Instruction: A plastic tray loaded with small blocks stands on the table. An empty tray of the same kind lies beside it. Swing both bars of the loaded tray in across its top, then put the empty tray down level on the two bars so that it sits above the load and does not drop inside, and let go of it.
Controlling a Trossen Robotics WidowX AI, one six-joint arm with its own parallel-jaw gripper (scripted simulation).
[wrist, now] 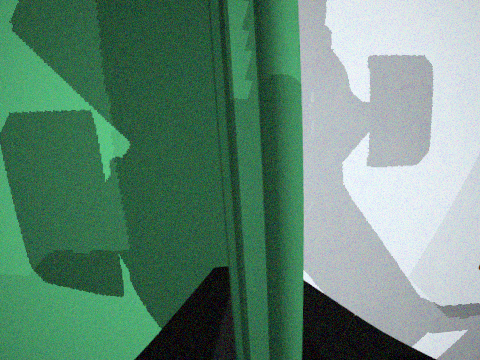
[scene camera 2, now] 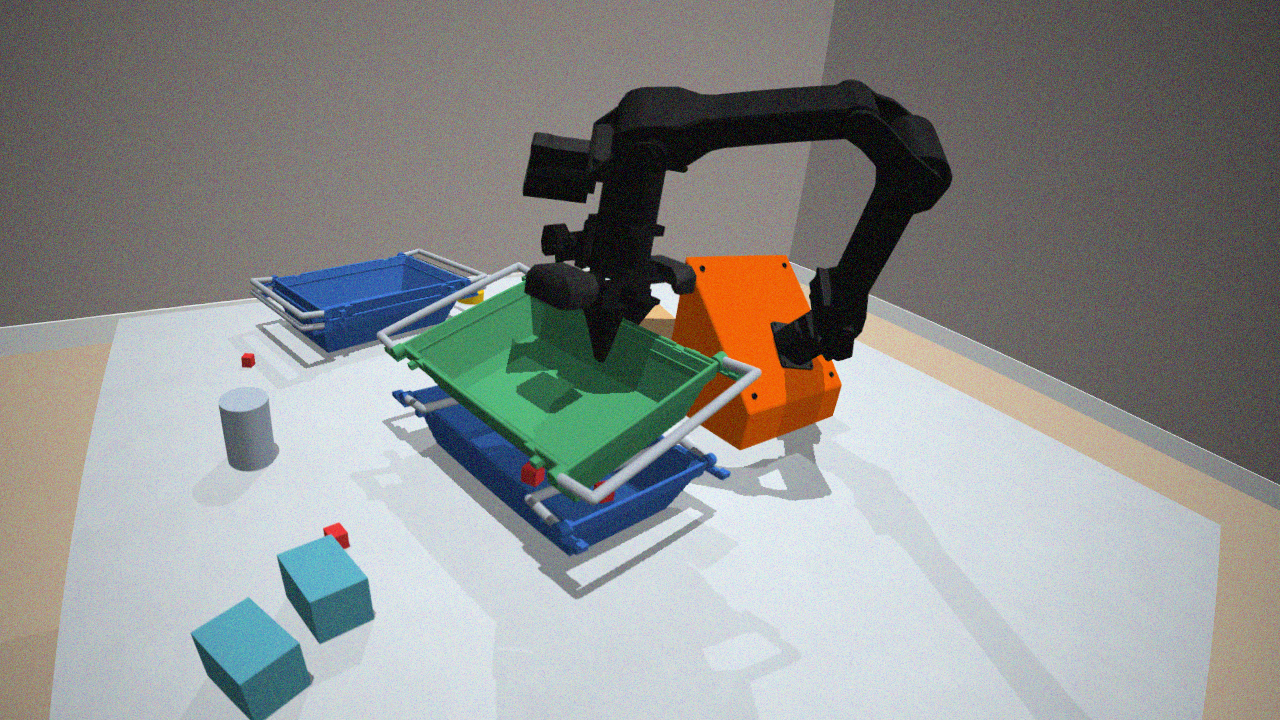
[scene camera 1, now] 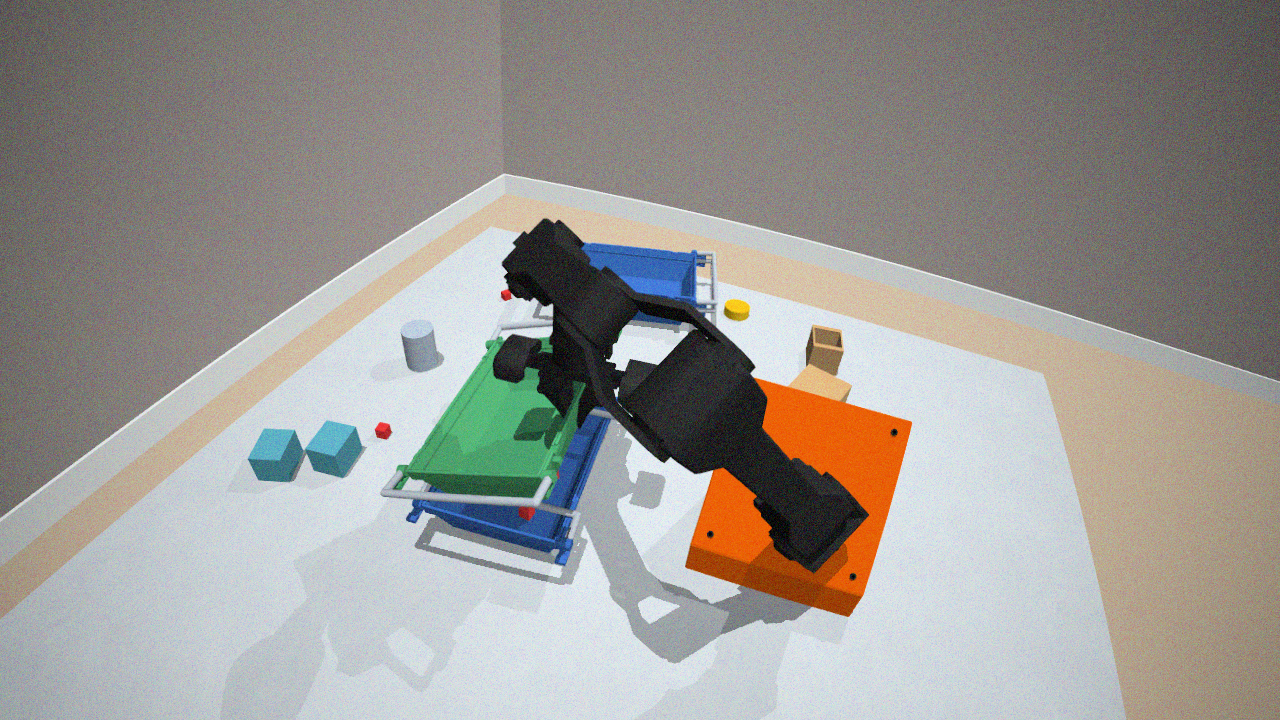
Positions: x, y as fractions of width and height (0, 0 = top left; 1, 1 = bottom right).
Labels:
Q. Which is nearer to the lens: the green tray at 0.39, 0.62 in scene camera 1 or the brown box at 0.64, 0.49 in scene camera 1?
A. The green tray.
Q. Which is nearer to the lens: the green tray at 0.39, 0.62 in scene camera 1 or the grey cylinder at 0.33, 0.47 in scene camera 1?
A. The green tray.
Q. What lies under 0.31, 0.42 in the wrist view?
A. A green tray.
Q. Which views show the grey cylinder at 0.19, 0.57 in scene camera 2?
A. Scene camera 2 and scene camera 1 only.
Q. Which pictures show the brown box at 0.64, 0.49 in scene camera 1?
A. Scene camera 1 only.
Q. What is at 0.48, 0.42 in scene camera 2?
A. My gripper.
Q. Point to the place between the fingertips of my gripper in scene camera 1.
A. At 0.45, 0.59

